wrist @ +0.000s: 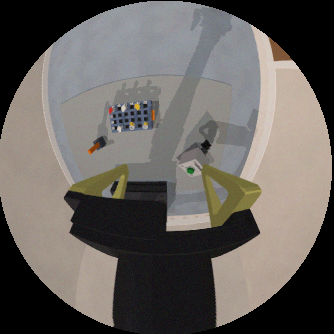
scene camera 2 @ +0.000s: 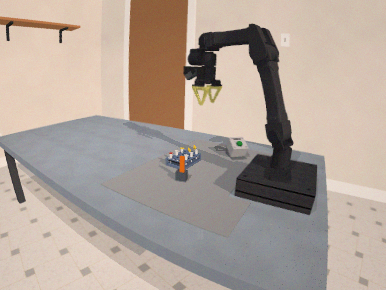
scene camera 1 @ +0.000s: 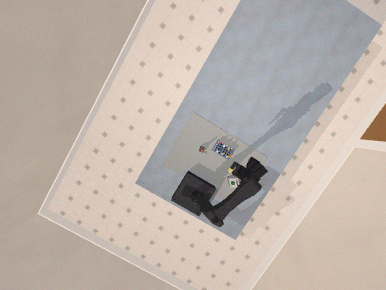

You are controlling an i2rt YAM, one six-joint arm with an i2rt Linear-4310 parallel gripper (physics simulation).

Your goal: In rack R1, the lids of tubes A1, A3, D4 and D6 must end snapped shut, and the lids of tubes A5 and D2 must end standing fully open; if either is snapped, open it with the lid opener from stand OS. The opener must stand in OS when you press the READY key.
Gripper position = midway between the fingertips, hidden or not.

My gripper (wrist: 164,167) is open, with nothing in its grasp. Also in view: a grey box with green button (wrist: 191,160) and a grey mat (scene camera 2: 202,201).
The grey mat is seen too in the wrist view (wrist: 187,109) and in scene camera 1 (scene camera 1: 197,131).
